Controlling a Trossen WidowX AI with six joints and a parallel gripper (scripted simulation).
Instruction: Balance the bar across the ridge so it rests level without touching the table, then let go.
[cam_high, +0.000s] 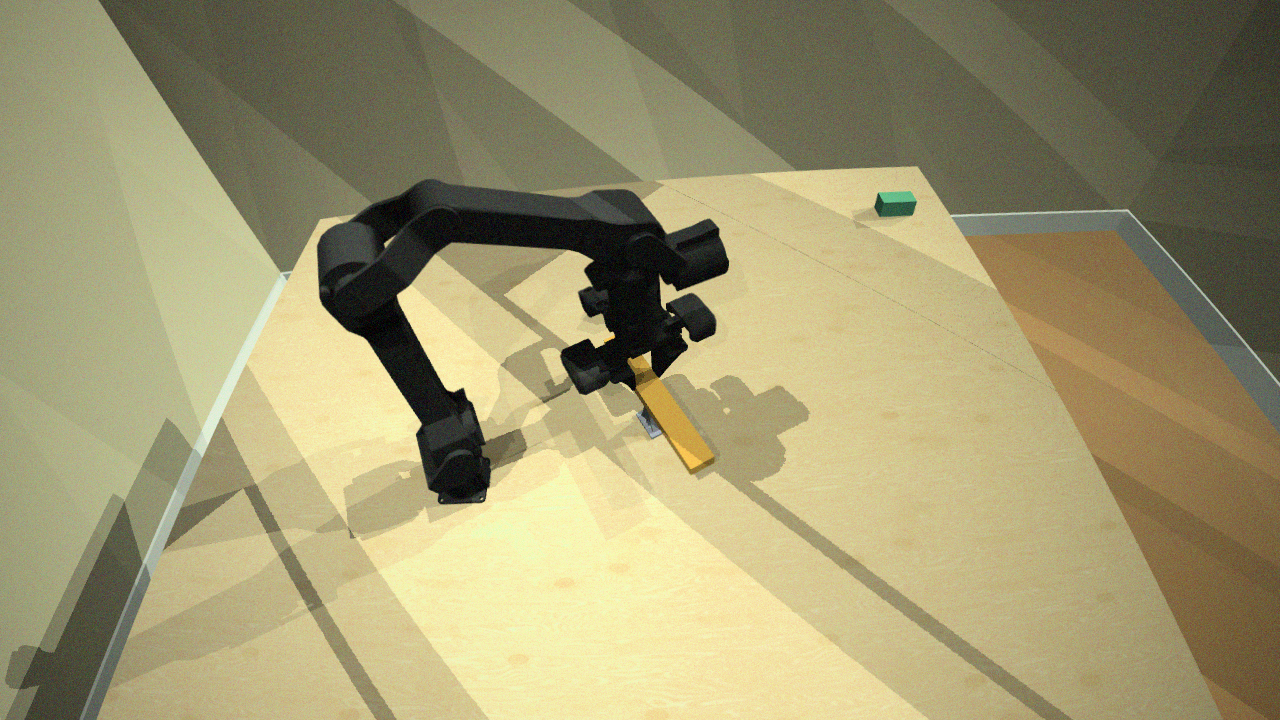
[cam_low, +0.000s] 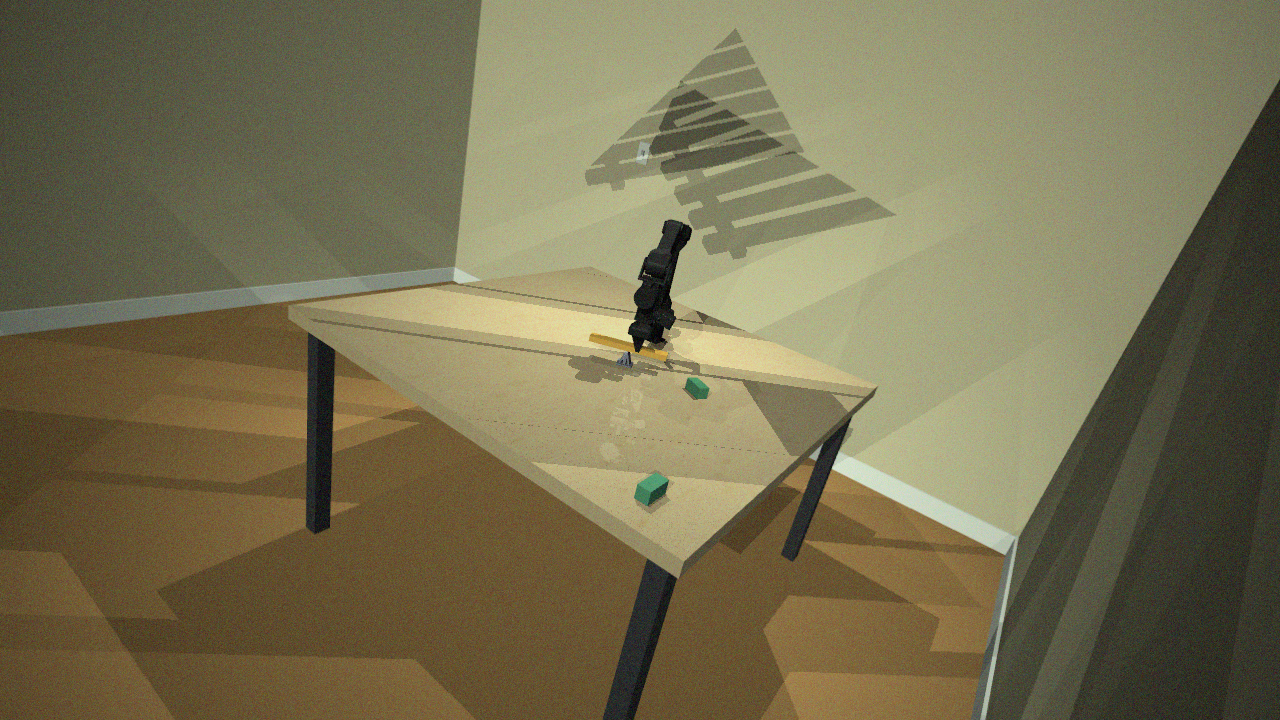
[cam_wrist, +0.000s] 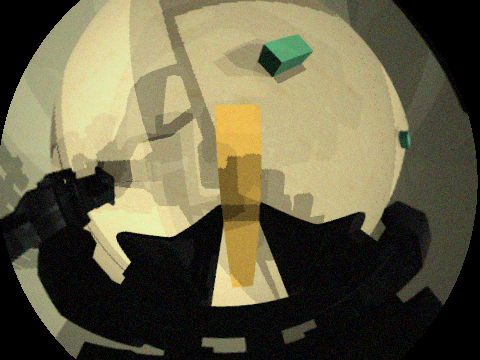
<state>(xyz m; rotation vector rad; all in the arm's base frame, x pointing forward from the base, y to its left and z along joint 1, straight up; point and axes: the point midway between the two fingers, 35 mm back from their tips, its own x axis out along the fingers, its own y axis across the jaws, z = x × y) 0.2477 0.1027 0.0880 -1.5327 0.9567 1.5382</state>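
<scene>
The orange bar lies 1 cm ahead of my gripper tip and 3 cm to the right of it.
</scene>
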